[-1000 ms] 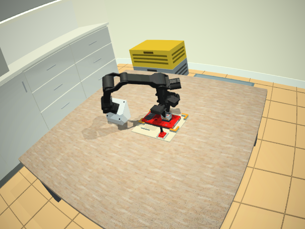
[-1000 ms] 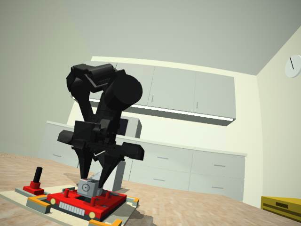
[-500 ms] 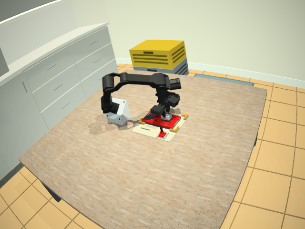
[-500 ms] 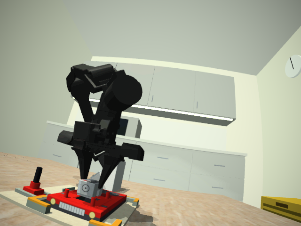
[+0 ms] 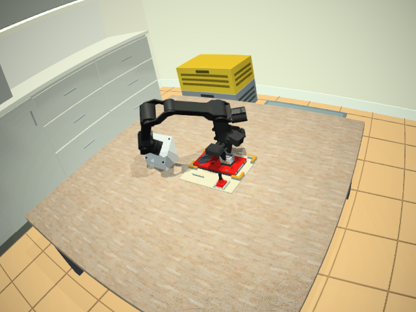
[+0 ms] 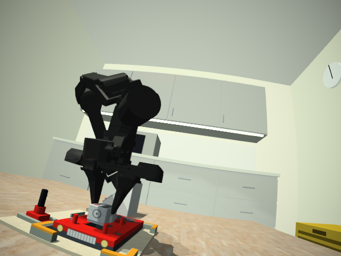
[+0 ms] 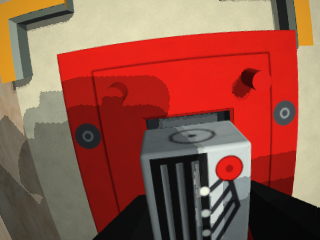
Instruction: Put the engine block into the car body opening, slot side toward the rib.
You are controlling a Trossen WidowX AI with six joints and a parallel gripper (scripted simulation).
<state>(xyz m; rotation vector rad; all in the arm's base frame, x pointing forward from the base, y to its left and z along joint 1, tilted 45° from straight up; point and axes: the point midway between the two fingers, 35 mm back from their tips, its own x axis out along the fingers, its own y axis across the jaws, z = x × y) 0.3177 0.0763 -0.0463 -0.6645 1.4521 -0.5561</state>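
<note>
My gripper tip is now 1 cm above the grey engine block.
</note>
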